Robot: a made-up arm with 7 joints. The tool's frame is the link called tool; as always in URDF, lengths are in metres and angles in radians.
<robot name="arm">
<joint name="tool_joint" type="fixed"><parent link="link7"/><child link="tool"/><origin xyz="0.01 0.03 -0.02" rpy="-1.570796 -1.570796 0"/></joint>
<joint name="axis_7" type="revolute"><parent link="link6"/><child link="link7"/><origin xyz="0.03 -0.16 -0.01" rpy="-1.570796 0 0"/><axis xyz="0 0 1"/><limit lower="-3.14" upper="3.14"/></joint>
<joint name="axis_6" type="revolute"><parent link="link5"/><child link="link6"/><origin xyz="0 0 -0.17" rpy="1.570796 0 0"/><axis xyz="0 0 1"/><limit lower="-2.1" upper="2.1"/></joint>
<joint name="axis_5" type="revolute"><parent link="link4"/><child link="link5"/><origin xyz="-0.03 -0.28 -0.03" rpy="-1.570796 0 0"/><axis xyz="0 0 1"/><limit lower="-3.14" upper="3.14"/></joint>
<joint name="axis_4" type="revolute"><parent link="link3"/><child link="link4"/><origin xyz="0.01 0.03 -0.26" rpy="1.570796 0 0"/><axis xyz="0 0 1"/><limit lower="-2.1" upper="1.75"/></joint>
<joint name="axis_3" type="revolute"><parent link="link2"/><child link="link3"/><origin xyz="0.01 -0.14 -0.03" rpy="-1.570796 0 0"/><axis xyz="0 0 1"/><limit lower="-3.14" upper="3.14"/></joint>
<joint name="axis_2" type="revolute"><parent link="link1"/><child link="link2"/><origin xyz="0.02 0.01 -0.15" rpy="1.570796 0 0"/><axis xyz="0 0 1"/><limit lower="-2.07" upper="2"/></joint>
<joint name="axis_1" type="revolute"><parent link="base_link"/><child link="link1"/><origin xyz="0.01 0 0.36" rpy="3.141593 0 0"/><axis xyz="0 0 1"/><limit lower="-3.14" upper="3.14"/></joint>
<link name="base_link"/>
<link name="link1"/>
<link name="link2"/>
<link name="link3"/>
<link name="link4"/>
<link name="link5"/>
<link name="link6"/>
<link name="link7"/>
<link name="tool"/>
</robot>
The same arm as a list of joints. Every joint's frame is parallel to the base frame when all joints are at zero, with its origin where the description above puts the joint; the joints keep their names.
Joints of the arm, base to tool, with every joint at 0 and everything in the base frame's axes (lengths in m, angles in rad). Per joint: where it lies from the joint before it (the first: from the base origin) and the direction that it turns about. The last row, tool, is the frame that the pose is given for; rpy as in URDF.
axis_1: axis -z xyz 0.01 0 0.36
axis_2: axis +y xyz 0.02 -0.01 0.15
axis_3: axis -z xyz 0.01 -0.03 0.14
axis_4: axis +y xyz 0.01 -0.03 0.26
axis_5: axis -z xyz -0.03 -0.03 0.28
axis_6: axis +y xyz 0 0 0.17
axis_7: axis -z xyz 0.03 -0.01 0.16
tool: xyz 0.01 -0.03 0.02 rpy 1.5708 1.5708 0
Joint limits (rad, base to tool): -3.14..3.14 -2.07..2 -3.14..3.14 -2.1..1.75 -3.14..3.14 -2.1..2.1 -3.14..3.14

